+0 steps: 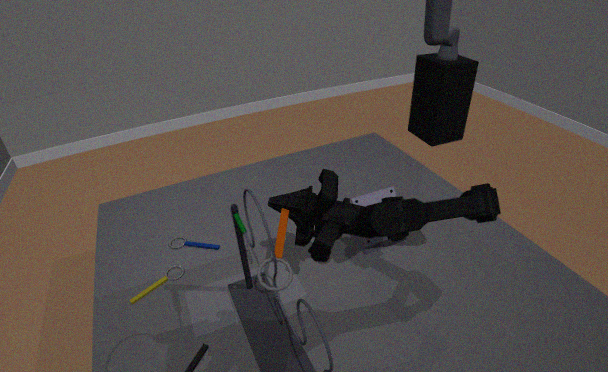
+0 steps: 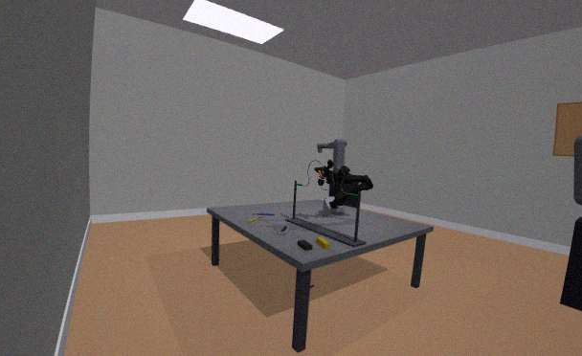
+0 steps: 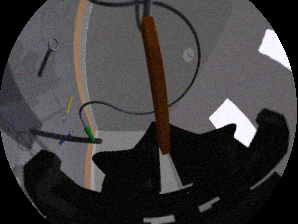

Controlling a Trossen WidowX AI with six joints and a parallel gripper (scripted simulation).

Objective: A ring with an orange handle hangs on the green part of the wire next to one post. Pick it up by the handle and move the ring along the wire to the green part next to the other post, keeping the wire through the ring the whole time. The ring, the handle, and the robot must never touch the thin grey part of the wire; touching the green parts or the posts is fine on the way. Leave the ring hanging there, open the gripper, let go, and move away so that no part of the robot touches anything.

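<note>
Now: the orange-handled ring 10 mm ahead of my gripper tip, 80 mm to the left of it and 40 mm below it. Round my gripper tip: yellow-handled ring: 290 mm ahead, 270 mm to the right, 390 mm below; blue-handled ring: 190 mm ahead, 400 mm to the right, 390 mm below; yellow block: 200 mm ahead, 370 mm to the left, 380 mm below.
</note>
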